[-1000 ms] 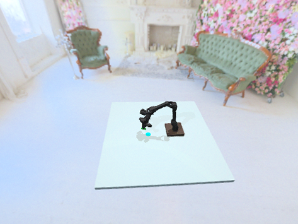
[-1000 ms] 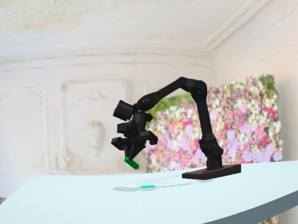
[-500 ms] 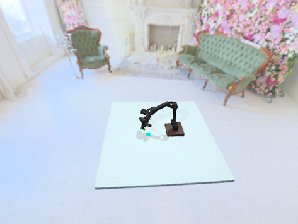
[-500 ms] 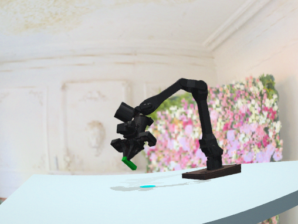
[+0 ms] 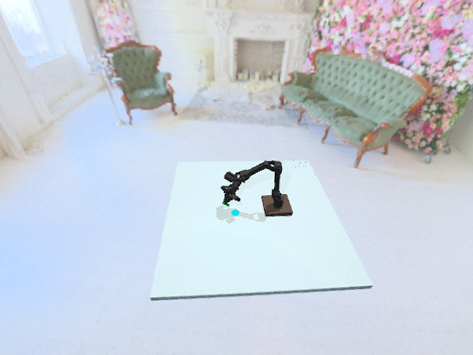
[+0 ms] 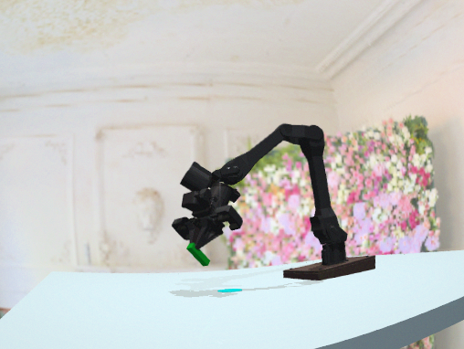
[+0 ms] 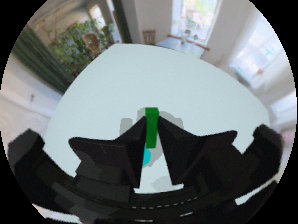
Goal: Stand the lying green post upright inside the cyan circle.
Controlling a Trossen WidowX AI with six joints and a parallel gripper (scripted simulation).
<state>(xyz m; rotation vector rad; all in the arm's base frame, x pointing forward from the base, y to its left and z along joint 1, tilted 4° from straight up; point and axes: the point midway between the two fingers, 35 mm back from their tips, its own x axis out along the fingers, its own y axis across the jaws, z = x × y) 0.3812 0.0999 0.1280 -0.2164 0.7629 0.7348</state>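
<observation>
The cyan circle is 11 cm below my gripper tip, 8 cm behind it and 2 cm to the right of it. Round my gripper tip: green post: 1 cm to the right, 1 cm below, 1 cm behind.
</observation>
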